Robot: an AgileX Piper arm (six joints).
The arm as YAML. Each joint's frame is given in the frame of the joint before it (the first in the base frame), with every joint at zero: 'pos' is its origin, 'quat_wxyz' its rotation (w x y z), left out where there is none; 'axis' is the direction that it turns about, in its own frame. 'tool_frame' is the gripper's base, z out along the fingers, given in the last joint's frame.
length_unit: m
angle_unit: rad
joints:
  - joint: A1
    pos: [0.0, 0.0, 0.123]
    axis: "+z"
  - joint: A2
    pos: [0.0, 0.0, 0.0]
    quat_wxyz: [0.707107, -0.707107, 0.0, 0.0]
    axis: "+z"
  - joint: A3
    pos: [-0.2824, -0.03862, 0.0]
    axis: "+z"
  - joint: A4
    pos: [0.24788, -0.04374, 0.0]
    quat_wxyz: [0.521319, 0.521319, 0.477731, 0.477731]
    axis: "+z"
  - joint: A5
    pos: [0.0, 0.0, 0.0]
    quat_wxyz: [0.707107, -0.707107, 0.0, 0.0]
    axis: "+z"
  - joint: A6
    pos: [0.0, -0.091, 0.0]
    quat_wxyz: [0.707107, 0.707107, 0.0, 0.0]
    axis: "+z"
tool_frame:
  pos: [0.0, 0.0, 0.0]
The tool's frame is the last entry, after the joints.
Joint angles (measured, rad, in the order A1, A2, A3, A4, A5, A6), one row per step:
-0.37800, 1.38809, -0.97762, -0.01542, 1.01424, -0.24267
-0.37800, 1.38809, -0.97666, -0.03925, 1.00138, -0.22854
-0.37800, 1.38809, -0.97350, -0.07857, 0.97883, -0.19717
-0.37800, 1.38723, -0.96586, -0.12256, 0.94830, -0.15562
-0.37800, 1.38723, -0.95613, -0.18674, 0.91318, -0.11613
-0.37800, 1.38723, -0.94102, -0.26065, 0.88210, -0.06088
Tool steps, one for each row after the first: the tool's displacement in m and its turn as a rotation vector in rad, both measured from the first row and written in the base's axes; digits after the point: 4 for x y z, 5 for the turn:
0.0003, -0.0021, 0.0001, -0.02229, -0.00430, -0.00581
0.0007, -0.0054, -0.0001, -0.05687, -0.01297, -0.02231
0.0009, -0.0088, -0.0009, -0.09397, -0.02707, -0.04510
0.0010, -0.0135, -0.0019, -0.14847, -0.03823, -0.05577
0.0000, -0.0182, -0.0041, -0.20353, -0.04321, -0.07458

